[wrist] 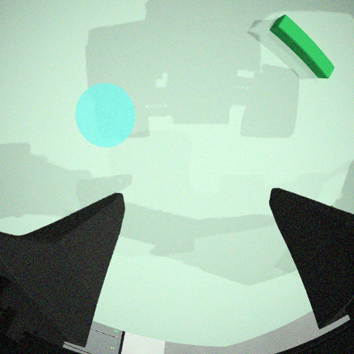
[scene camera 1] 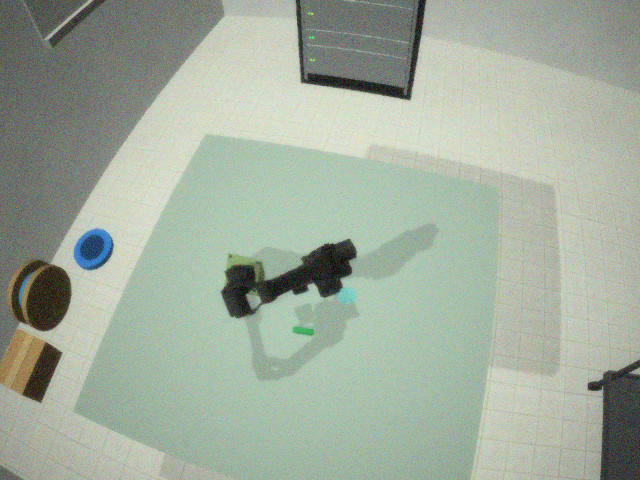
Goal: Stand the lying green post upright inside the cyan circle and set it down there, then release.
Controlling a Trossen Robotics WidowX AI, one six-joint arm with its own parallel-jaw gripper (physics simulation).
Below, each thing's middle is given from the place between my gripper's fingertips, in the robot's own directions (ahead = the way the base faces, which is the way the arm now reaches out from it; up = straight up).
Scene:
I see my gripper 90 mm short of the cyan circle (wrist: 105,115), 80 mm above it and 10 mm to the right of it.

